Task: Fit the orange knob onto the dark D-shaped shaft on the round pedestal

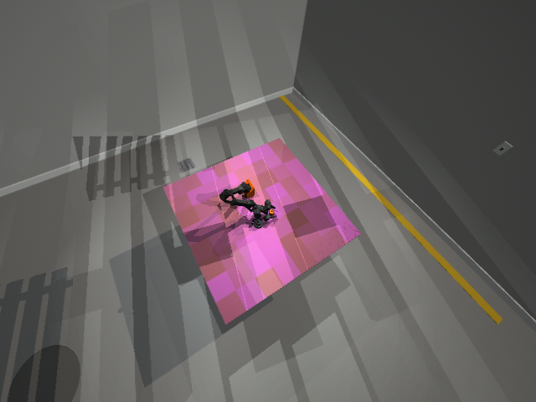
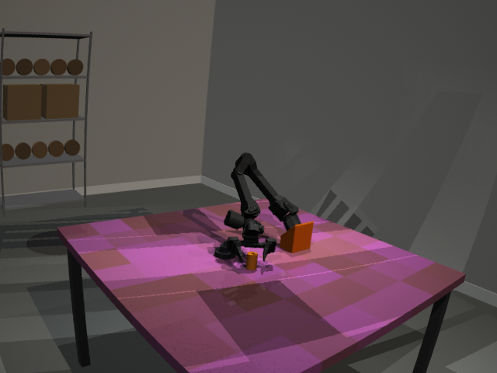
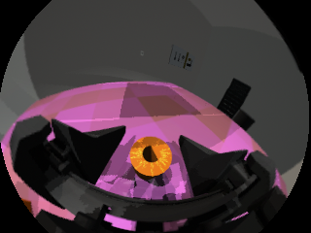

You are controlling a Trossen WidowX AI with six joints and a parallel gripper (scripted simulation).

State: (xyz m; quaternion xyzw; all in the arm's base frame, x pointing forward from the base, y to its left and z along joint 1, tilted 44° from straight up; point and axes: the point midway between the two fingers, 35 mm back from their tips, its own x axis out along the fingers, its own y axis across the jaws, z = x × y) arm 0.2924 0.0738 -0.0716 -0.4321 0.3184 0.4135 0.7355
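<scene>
Now: the orange knob 20 mm behind my gripper tip, 30 mm to the right of it and 20 mm below it. Also, from my gripper tip: dark round pedestal (10 mm ahead, 180 mm to the right, 20 mm below).
</scene>
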